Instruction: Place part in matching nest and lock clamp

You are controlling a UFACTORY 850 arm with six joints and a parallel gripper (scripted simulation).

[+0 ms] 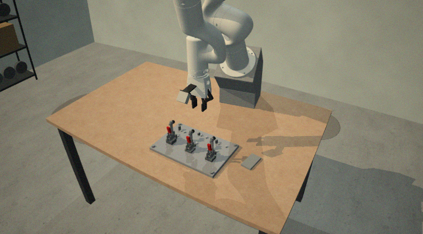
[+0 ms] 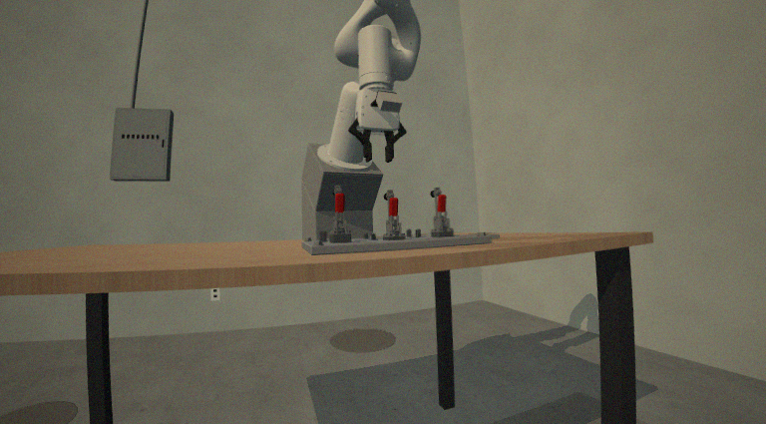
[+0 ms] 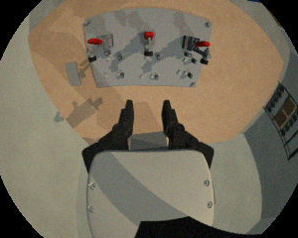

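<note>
Now: hand 2 cm short of the flat grey part, 27 cm to the right of it and 21 cm above it. Round my hand: grey fixture plate: 5 cm ahead, 21 cm below.
</note>
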